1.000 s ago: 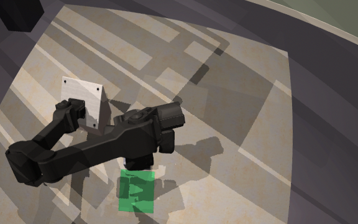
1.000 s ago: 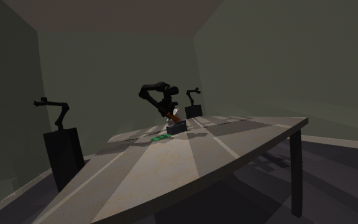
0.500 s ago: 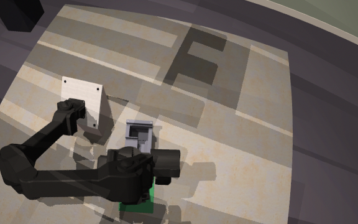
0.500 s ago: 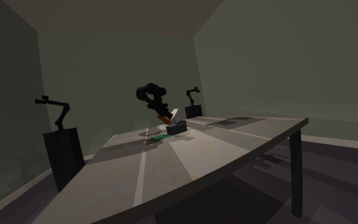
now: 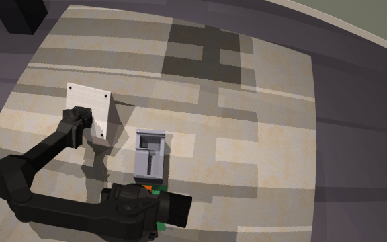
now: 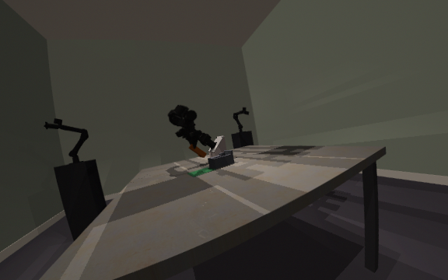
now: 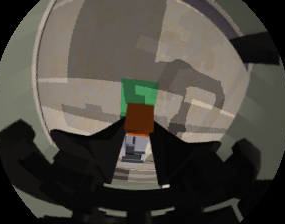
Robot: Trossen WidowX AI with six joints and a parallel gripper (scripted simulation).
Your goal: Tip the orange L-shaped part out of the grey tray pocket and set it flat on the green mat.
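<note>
Now: the green mat 170 mm below my gripper tip and 20 mm to the left of it. Round my gripper tip: orange L-shaped part (30 mm to the left, 30 mm below, 20 mm behind).
</note>
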